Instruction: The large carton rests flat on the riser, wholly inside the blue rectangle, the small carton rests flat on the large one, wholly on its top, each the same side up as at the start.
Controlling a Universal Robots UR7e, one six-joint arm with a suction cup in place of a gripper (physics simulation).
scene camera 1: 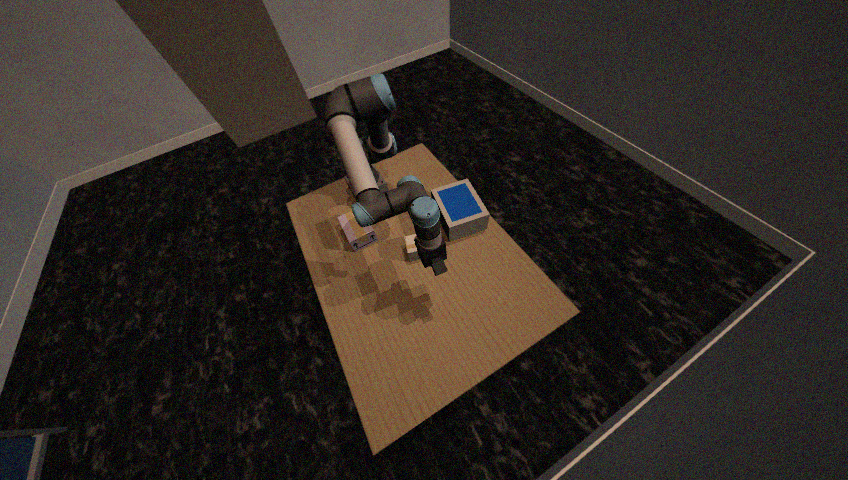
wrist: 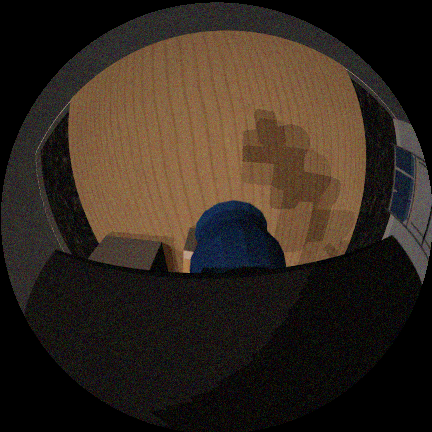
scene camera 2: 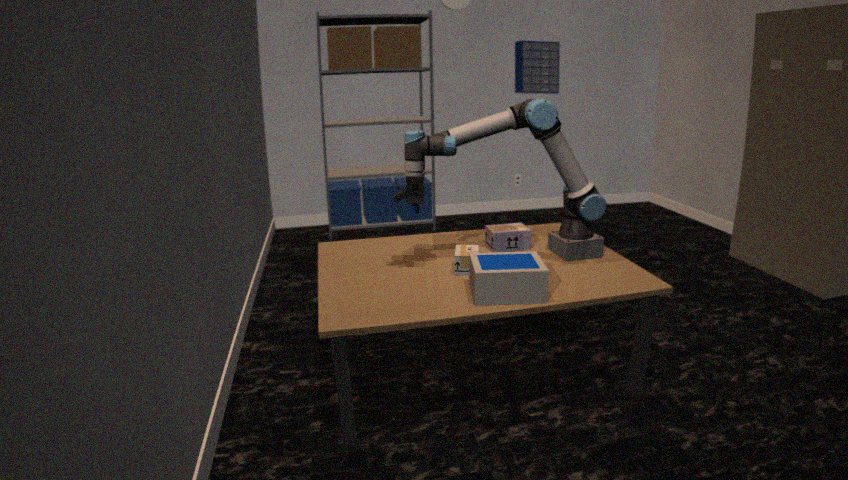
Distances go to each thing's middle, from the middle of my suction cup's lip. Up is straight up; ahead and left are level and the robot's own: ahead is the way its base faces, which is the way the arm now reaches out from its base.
Labels:
Now: suction cup 43 cm past the large carton (scene camera 2: 510,237), 24 cm to the left of it and 20 cm above it.

